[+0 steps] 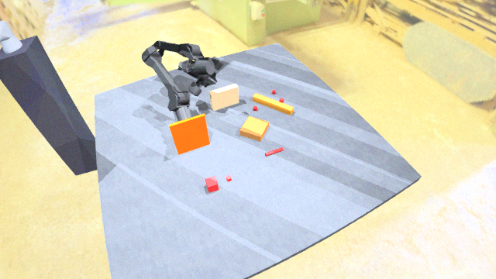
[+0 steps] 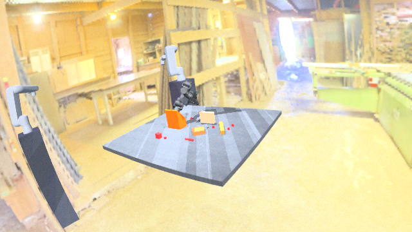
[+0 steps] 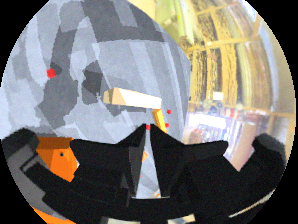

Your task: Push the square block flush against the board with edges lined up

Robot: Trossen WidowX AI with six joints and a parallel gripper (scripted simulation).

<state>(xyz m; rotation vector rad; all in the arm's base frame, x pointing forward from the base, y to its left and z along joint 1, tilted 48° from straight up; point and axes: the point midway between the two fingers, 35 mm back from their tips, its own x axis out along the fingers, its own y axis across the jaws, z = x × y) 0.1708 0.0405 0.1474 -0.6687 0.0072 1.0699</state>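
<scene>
My gripper tip is now 4 cm short of the cream block, 4 cm to the right of it and 13 cm above it. Round my gripper tip: square block 12 cm ahead, 19 cm to the right, 17 cm below; then board 27 cm ahead, 5 cm to the right, 17 cm below; then red stick 15 cm ahead, 34 cm to the right, 18 cm below.
</scene>
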